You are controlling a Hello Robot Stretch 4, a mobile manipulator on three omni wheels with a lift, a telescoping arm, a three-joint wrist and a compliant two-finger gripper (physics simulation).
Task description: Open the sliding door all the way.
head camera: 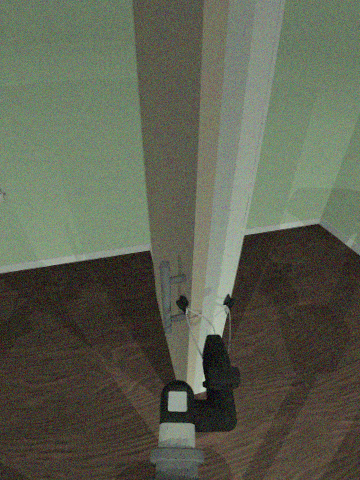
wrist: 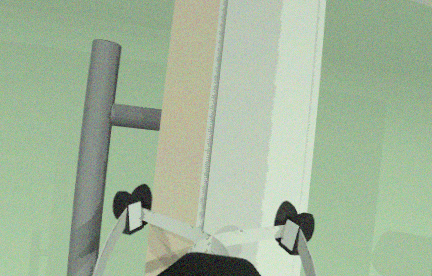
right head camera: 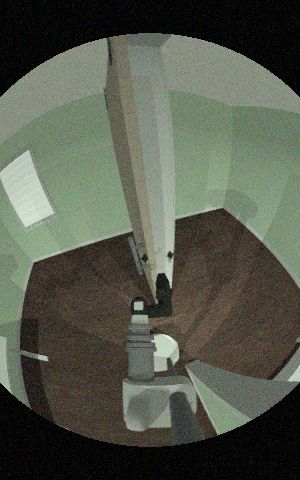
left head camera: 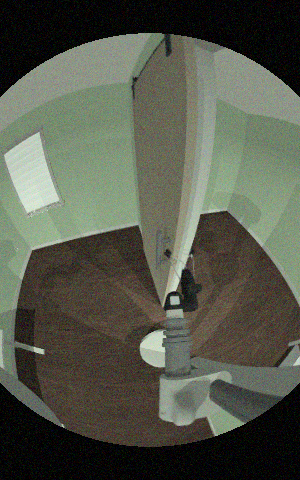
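Pixels of known places: gripper, between the fingertips: [head camera: 204,296] [wrist: 213,209] [right head camera: 156,252]; robot's base, origin of its link: [right head camera: 158,351] [left head camera: 160,347].
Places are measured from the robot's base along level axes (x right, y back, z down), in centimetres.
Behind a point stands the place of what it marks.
The sliding door [head camera: 167,125] @[y -72.9, x -5.0, z -142.4 cm] [left head camera: 160,150] @[y -69.3, x -3.9, z -145.9 cm] [right head camera: 120,150] @[y -75.0, x -5.6, z -149.3 cm] [wrist: 187,100] @[y -49.7, x 3.7, z -108.5 cm] shows its brown face and narrow tan edge, nearly edge-on. A grey vertical bar handle [head camera: 166,295] @[y -51.4, x -4.8, z -102.9 cm] [left head camera: 159,247] @[y -51.5, x -4.4, z -103.8 cm] [right head camera: 135,255] @[y -51.5, x -4.5, z -102.0 cm] [wrist: 92,140] @[y -51.4, x -4.6, z -104.6 cm] stands off the face at the left. A pale wall end [head camera: 235,175] @[y -61.7, x 11.5, z -133.4 cm] [left head camera: 202,125] @[y -61.6, x 11.1, z -158.6 cm] [right head camera: 155,150] @[y -61.3, x 9.9, z -148.0 cm] [wrist: 250,100] @[y -60.9, x 8.6, z -111.0 cm] lies right beside the tan edge. My gripper [head camera: 205,302] @[y -54.2, x 6.2, z -99.5 cm] [left head camera: 180,254] [right head camera: 158,256] @[y -54.2, x 6.2, z -99.5 cm] [wrist: 213,209] @[y -54.2, x 6.2, z -99.5 cm] is open, with its fingers apart and the handle outside them. In the wrist view its left finger is between the bar and the tan edge; contact cannot be told.
A black hanger [left head camera: 168,45] holds the door's top. Green walls stand on both sides, with a window [left head camera: 32,172] @[y -158.4, x -183.6, z -143.0 cm] [right head camera: 27,190] @[y -158.4, x -183.7, z -139.2 cm] at the left. Dark wood floor [head camera: 75,350] @[y -85.2, x -76.1, z 2.7 cm] lies below. A round white piece [left head camera: 151,348] @[y 0.1, x -8.8, z -18.7 cm] [right head camera: 166,352] @[y 0.5, x 8.5, z -18.7 cm] is beside my arm [left head camera: 177,352] @[y -5.2, x -0.4, z -111.4 cm] [right head camera: 141,362] @[y -3.7, x 0.5, z -111.4 cm].
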